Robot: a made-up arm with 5 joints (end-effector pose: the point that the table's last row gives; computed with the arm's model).
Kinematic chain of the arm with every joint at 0, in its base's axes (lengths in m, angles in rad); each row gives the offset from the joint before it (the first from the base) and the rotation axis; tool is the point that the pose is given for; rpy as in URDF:
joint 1: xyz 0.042 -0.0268 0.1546 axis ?
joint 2: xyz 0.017 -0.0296 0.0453 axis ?
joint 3: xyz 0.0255 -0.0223 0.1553 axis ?
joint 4: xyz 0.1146 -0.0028 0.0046 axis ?
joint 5: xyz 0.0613 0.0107 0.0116 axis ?
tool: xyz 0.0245 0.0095 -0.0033 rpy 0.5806 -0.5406 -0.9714
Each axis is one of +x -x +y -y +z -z.
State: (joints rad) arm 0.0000 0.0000 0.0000 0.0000 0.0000
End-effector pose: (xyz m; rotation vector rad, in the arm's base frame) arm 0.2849 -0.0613 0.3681 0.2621 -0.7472 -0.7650
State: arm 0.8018 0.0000 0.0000 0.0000 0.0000
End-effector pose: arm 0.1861 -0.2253 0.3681 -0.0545 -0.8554 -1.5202
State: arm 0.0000 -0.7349 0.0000 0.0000 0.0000
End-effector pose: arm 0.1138 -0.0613 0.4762 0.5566 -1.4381 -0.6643
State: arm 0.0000 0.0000 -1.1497 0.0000 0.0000
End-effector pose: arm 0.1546 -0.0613 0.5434 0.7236 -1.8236 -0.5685
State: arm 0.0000 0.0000 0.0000 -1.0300 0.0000
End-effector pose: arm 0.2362 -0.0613 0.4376 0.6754 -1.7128 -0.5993
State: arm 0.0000 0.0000 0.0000 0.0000 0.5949
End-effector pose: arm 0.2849 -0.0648 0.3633 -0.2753 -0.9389 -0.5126
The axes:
joint 1: -z
joint 2: +y
joint 3: +y
joint 4: +y
joint 5: -x

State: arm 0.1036 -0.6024 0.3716 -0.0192 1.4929
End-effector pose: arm 0.1796 -0.0879 0.3960 -1.1658 -1.2939 -0.2727
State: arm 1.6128 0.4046 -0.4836 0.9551 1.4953
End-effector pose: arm -0.0159 -0.2964 0.2815 -0.9431 0.4785 -1.0839
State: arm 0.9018 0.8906 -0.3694 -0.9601 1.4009
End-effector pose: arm 0.2124 -0.3159 0.2627 -1.6441 -0.9738 -0.9646
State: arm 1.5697 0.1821 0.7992 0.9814 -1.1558
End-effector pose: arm 0.0050 -0.1493 0.1688 -0.7518 -1.1345 2.3333
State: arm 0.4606 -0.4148 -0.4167 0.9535 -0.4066
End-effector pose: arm 0.1507 -0.1187 0.4419 0.4655 -0.6224 -1.3832
